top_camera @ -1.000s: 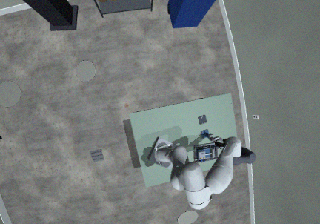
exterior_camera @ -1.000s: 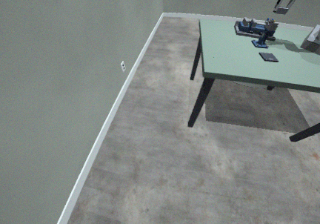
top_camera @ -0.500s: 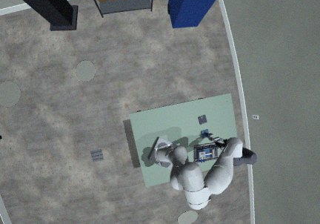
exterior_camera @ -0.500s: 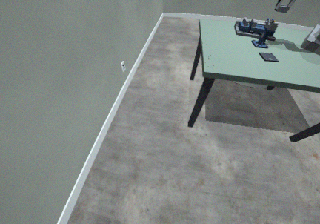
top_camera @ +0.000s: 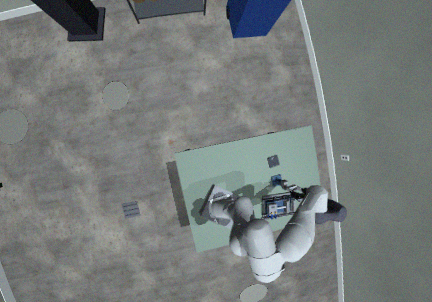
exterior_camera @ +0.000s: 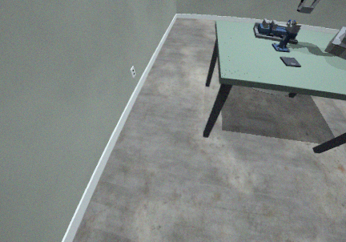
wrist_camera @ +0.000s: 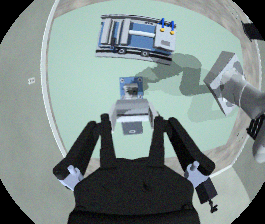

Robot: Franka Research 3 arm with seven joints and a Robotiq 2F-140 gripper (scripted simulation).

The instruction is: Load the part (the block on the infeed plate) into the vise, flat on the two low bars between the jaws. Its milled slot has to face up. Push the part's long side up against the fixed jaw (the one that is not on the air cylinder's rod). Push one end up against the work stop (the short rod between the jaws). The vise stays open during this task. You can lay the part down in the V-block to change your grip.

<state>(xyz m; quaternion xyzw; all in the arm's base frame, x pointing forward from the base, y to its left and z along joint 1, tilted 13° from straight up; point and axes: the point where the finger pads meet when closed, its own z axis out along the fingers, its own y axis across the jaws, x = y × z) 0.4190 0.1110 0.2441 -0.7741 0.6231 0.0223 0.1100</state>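
My hand is 220 mm above the vise, 210 mm to the left of it and 20 mm short of it. From my hand the other things lie so: part: 20 mm below.
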